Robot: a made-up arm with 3 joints.
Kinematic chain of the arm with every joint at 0, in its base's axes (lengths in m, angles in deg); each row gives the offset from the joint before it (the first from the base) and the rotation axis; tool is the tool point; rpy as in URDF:
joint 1: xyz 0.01 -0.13 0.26 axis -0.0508 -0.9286 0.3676
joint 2: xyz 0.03 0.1 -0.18 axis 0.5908 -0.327 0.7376
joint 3: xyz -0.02 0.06 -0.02 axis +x
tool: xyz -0.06 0 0.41 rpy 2 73.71 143.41
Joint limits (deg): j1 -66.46..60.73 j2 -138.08..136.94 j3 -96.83..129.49
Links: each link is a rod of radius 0.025 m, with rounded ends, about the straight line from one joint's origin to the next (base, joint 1, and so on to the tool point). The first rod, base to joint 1, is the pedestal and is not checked.
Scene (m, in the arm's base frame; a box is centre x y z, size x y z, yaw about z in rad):
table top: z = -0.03
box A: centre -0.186 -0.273 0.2 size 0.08 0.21 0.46 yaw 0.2
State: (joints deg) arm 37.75 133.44 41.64
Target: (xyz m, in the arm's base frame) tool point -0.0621 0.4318 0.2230
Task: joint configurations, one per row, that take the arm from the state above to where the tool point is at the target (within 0.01 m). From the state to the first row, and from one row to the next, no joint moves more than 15 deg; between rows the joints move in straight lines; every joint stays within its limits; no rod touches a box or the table.
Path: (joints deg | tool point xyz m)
1: 26.79 119.55 32.43 | 0.3736 -0.2346 0.2337
2: 15.83 105.67 23.21 | 0.2561 -0.3445 0.1946
3: 4.87 91.78 14.00 | 0.1089 -0.3905 0.2132
4: -6.09 77.89 4.79 | -0.0185 -0.3656 0.2866
5: -17.05 64.00 -4.42 | -0.0852 -0.2782 0.3887
6: -28.01 50.12 -13.64 | -0.0738 -0.1494 0.4787
7: -38.98 36.23 -22.85 | 0.0044 -0.0057 0.5165
8: -37.64 32.24 -35.63 | -0.0004 0.1075 0.5101
9: -36.30 28.24 -48.41 | -0.0097 0.2153 0.4738
10: -34.96 24.25 -61.20 | -0.0232 0.3096 0.4103
11: -33.62 20.26 -73.98 | -0.0409 0.3835 0.3245
12: -32.28 16.26 -86.76 | -0.0621 0.4318 0.2230

